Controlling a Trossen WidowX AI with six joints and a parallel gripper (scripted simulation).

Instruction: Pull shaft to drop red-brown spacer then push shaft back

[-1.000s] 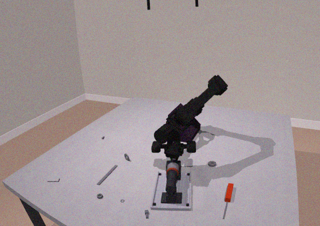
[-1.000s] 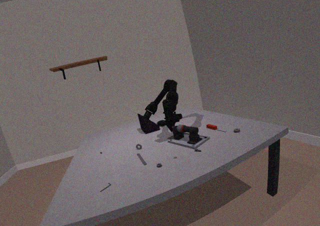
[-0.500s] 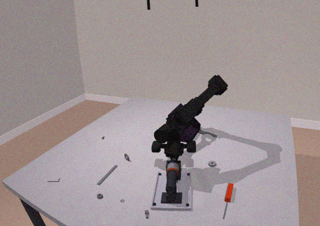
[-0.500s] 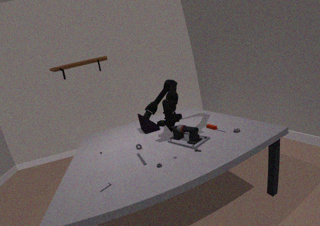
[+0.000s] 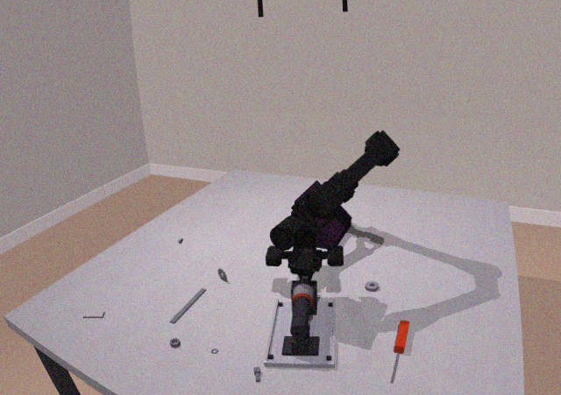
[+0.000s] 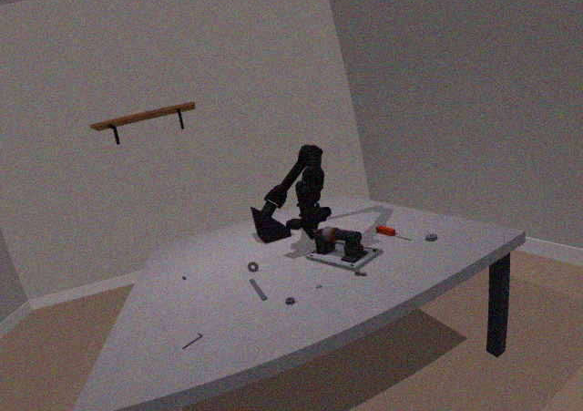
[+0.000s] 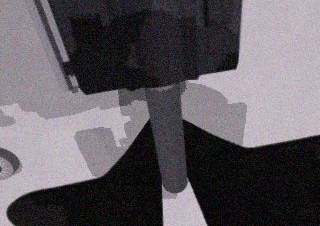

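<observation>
My gripper tip is now 70 mm short of the grey shaft, 30 mm below it and 20 mm to the right of it. Also, from my gripper tip: flat metal bar 290 mm to the right, 120 mm ahead, 40 mm below; then small bolt 300 mm ahead, 40 mm below, 20 mm to the right; then light grey spacer 100 mm ahead, 30 mm above, 20 mm to the left.
</observation>
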